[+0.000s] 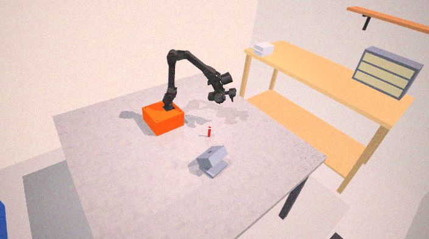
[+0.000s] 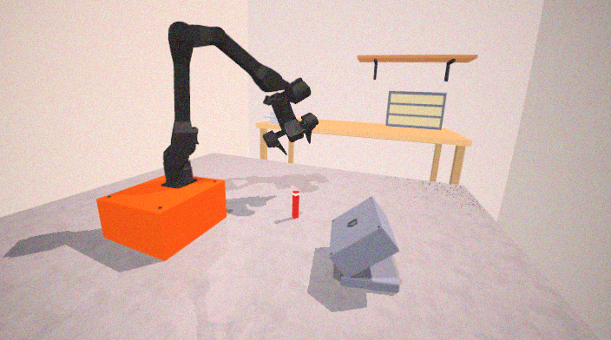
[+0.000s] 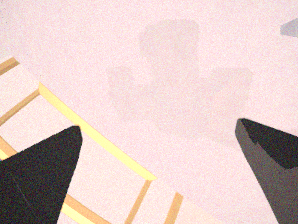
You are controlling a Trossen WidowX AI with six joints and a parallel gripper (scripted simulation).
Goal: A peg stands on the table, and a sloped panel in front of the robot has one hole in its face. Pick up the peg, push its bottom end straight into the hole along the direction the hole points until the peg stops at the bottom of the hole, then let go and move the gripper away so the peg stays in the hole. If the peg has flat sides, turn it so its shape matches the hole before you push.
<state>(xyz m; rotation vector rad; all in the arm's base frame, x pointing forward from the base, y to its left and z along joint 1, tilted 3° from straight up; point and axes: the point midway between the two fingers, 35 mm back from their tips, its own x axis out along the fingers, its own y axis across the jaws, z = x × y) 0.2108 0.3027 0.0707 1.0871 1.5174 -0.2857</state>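
Now: gripper tip 70 mm short of the red peg, 190 mm to the left of it and 100 mm above it. Also, from my gripper tip: grey sloped panel 260 mm ahead, 320 mm to the right, 80 mm below.
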